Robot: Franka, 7 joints.
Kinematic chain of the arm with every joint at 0, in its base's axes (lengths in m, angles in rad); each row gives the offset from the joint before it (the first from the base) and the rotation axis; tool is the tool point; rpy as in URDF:
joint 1: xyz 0 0 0.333 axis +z
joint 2: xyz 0 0 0 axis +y
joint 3: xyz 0 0 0.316 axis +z
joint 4: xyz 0.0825 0 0 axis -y
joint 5: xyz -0.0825 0 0.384 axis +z
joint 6: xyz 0 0 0 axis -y
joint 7: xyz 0.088 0 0 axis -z
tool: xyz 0 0 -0.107 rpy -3.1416 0 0
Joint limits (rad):
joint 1: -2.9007..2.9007
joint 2: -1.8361..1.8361
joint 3: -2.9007..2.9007
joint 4: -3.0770..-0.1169
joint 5: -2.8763..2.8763
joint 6: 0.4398..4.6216
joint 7: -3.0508..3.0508
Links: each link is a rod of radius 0.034 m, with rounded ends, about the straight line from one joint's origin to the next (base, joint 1, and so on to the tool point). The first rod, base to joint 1, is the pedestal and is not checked.
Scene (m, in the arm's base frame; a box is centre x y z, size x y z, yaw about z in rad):
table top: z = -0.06
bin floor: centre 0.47 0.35 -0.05 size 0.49 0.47 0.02 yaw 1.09
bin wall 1: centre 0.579 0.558 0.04 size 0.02 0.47 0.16 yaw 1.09
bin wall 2: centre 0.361 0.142 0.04 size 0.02 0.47 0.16 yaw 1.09
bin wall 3: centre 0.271 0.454 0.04 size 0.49 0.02 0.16 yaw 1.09
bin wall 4: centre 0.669 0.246 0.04 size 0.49 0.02 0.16 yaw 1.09
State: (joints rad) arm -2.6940 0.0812 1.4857 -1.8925 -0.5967 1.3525 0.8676
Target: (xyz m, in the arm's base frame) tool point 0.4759 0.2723 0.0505
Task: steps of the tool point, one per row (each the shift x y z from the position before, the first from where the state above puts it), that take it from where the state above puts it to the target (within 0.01 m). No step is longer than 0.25 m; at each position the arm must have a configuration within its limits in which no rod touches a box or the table.
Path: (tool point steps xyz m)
1: 0.2121 0.0820 0.0184
2: 0.1708 0.1535 -0.0442
3: 0.0929 0.1936 -0.1019
4: -0.0040 0.1915 -0.1428
5: -0.0973 0.1492 -0.1585

